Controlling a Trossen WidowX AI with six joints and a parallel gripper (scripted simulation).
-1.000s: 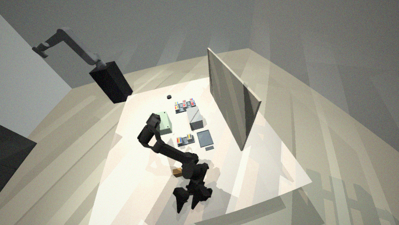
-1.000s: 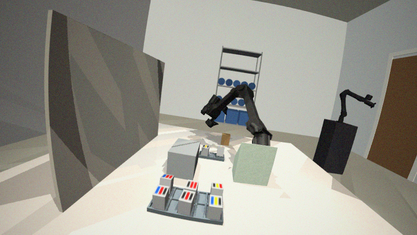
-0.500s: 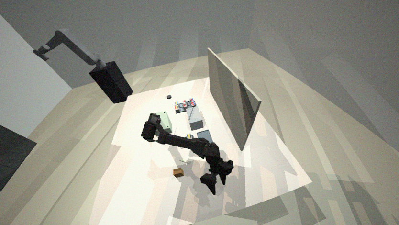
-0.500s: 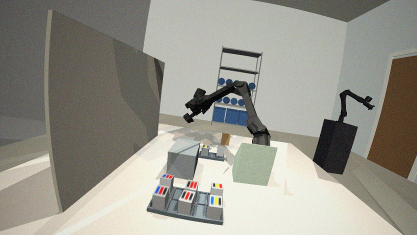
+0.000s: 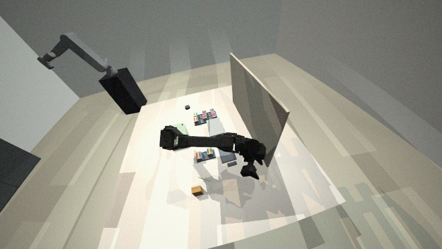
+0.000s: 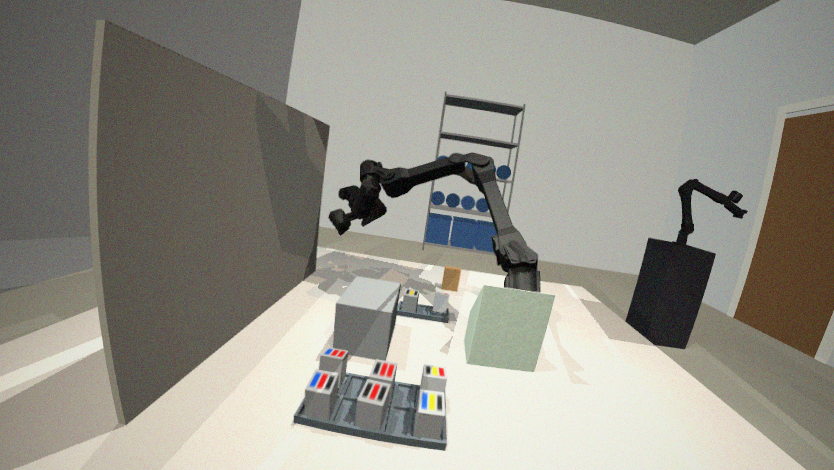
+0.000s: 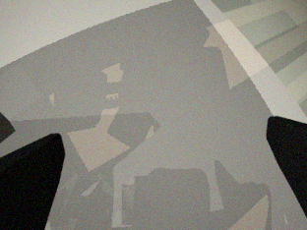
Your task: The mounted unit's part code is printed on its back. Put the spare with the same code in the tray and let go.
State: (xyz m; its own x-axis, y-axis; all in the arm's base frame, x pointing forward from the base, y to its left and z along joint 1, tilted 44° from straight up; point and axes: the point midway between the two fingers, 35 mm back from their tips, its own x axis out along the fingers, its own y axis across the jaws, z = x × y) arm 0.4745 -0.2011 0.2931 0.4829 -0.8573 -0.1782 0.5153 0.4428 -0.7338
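My gripper tip is now 260 mm past the grey spare block, 220 mm to the right of it and 100 mm above it. Round my gripper tip: brown block: 340 mm behind, 10 mm to the right, 100 mm below; then thin stick: 300 mm behind, 60 mm to the left, 130 mm below; then tray: 150 mm behind, 210 mm to the left, 130 mm below.
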